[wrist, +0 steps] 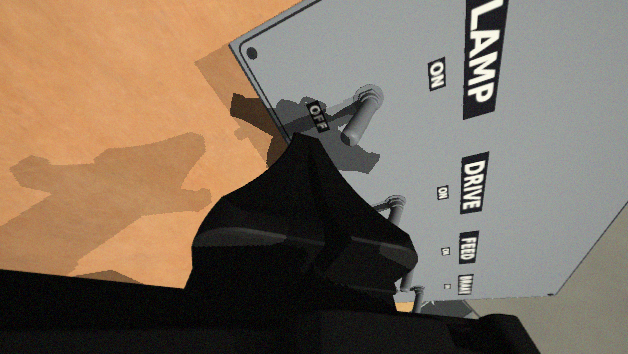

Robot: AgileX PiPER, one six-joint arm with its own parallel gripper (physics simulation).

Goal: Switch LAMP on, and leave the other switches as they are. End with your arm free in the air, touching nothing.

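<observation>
The LAMP switch lever [361,120] stands out of the grey panel [550,150], between its OFF label [318,116] and its ON label [436,74]. Its tip leans to the OFF side. The LAMP name plate [482,60] is at the upper right. My gripper [301,151] is shut, with its two dark fingers together and nothing seen between them. Its tips show just below the OFF label, to the left of the lever tip, with a visible gap between them in this view. How far the tips are from the panel surface is hard to tell.
The DRIVE lever [395,215], partly hidden by the fingers, is below the LAMP lever. The FEED lever [407,281] and the BRAKE lever [418,300] are further down, also partly hidden. Arm shadows fall on the panel and the wooden table [125,65].
</observation>
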